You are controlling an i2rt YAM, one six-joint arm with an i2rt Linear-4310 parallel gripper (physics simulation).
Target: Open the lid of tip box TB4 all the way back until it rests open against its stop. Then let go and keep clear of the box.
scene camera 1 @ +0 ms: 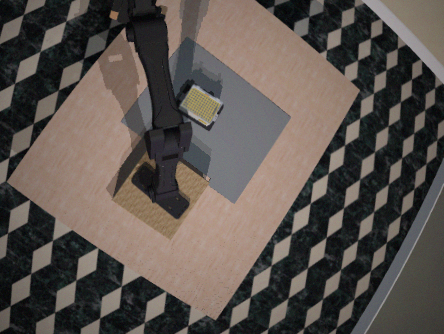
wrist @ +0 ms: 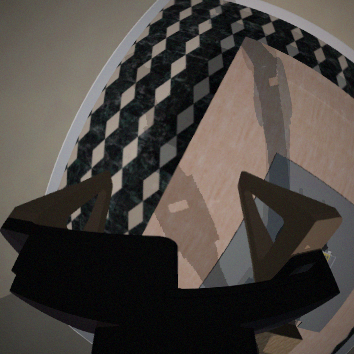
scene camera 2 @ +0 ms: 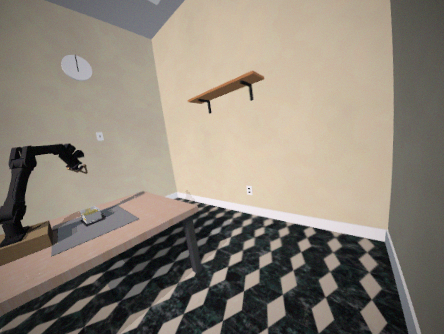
One and the same spot on a grey mat: (wrist: 234, 267) is (scene camera 1: 148, 106).
